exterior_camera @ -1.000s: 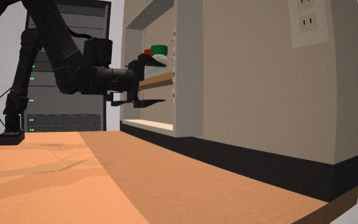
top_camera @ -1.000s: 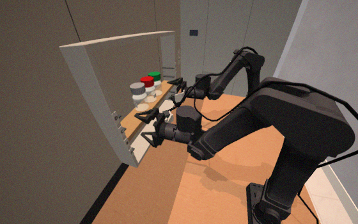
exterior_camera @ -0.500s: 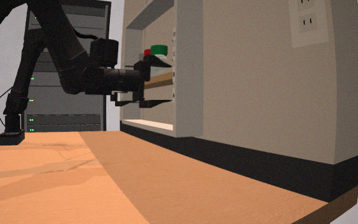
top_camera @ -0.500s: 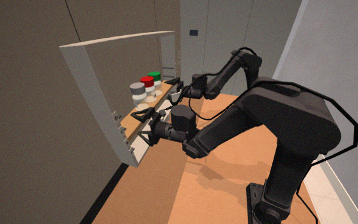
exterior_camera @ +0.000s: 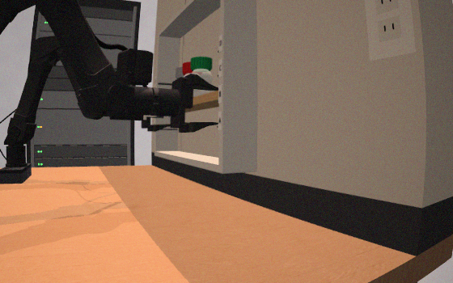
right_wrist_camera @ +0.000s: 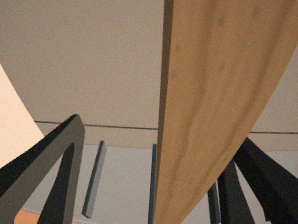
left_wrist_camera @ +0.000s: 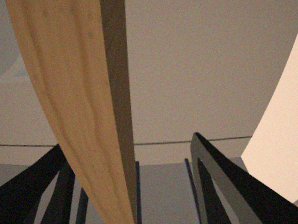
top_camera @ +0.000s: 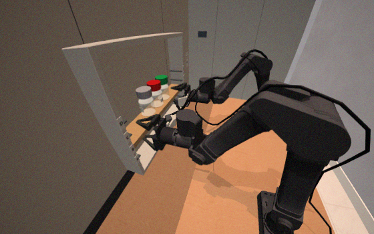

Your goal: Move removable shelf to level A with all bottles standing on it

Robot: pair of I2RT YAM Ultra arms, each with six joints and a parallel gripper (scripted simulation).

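My right hand is 90 mm to the right of the green-capped bottle and 70 mm below it. Round my right hand: wall rack (150 mm to the left, 80 mm above); then wooden shelf (10 mm behind, 150 mm to the left, 10 mm above); then grey-capped bottle (10 mm behind, 220 mm to the left, 70 mm above).
My left gripper is now 2 cm short of the grey-capped bottle, 7 cm to the left of it and 7 cm below it. From my left hand the other things lie so: green-capped bottle: 2 cm ahead, 20 cm to the right, 7 cm above; wall rack: 2 cm ahead, 15 cm to the right, 7 cm above; wooden shelf: 2 cm ahead, 15 cm to the right, 1 cm above.
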